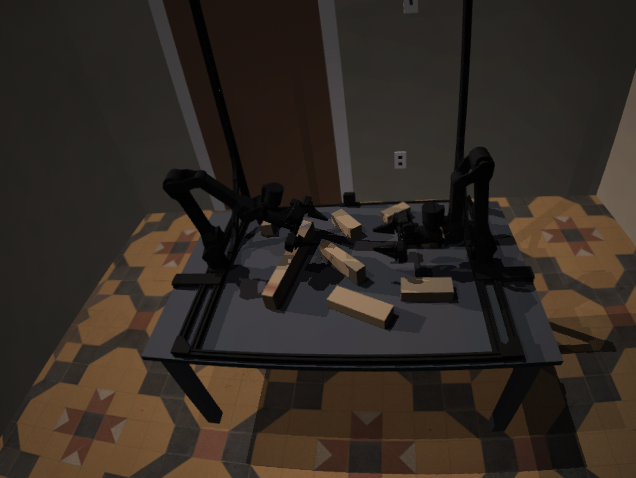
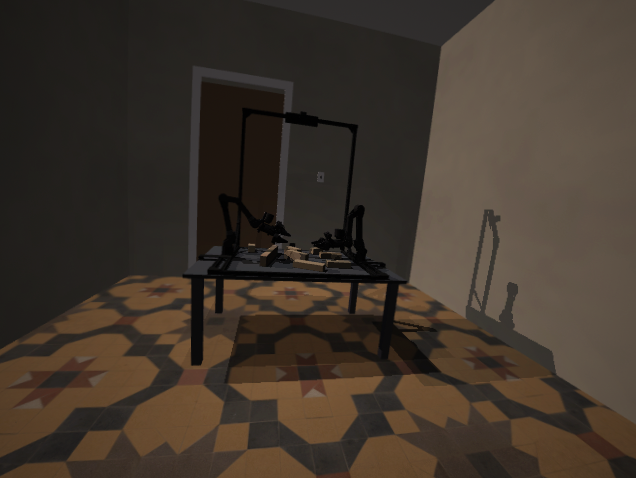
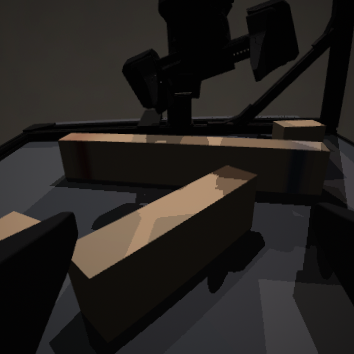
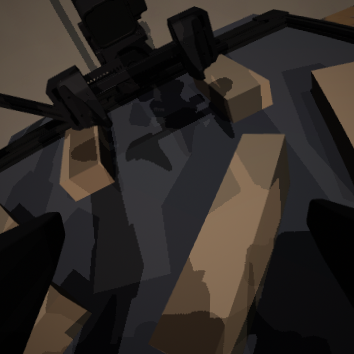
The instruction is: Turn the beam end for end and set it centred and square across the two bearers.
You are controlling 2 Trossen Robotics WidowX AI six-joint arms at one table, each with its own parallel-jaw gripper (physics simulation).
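Frame: origin at the left arm's base, x back, y down, z right, level; centimetres.
Seen in the pictures: left gripper, fingertip midpoint: point(image 1: 373, 239) point(image 2: 312, 244) point(image 3: 196, 219) point(image 4: 154, 97); right gripper, fingertip midpoint: point(image 1: 323, 231) point(image 2: 289, 239) point(image 3: 203, 93) point(image 4: 187, 217); left arm's base, link origin: point(image 1: 481, 258) point(image 2: 360, 260); right arm's base, link origin: point(image 1: 218, 265) point(image 2: 227, 254) point(image 3: 179, 122).
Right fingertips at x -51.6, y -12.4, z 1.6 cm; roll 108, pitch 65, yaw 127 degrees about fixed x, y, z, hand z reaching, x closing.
Offsets run from my right fingertips to a thing's top centre.
The beam {dz -1.4, dx -12.4, dy +8.0 cm} point(image 1: 280, 276) point(image 2: 268, 255) point(image 3: 190, 162) lies flat on the table at the left, one long block with a red mark near its front end and a blue mark near its back end. Several shorter wooden blocks lie about; I cannot tell which two are the bearers. A middle block {dz -2.4, dx +5.0, dy +8.0 cm} point(image 1: 344, 261) point(image 3: 165, 210) point(image 4: 235, 225) lies slanted right of the beam, apart from it. My left gripper point(image 1: 379, 239) point(image 3: 196, 219) is open, low at the right, facing the middle block. My right gripper point(image 1: 321, 230) point(image 4: 187, 217) is open above the table, near the beam's back end.
A front block {dz -20.7, dx +11.4, dy +10.5 cm} point(image 1: 359, 304) and a right block {dz -14.3, dx +31.7, dy +10.5 cm} point(image 1: 426, 285) lie toward the table's front. A back block {dz +19.3, dx +5.3, dy +9.6 cm} point(image 1: 346, 222), a back-right block {dz +24.8, dx +24.2, dy +9.9 cm} point(image 1: 395, 211) and a small back-left block {dz +21.4, dx -25.9, dy +9.3 cm} point(image 1: 267, 228) lie farther back. Dark rails point(image 1: 334, 358) border the table.
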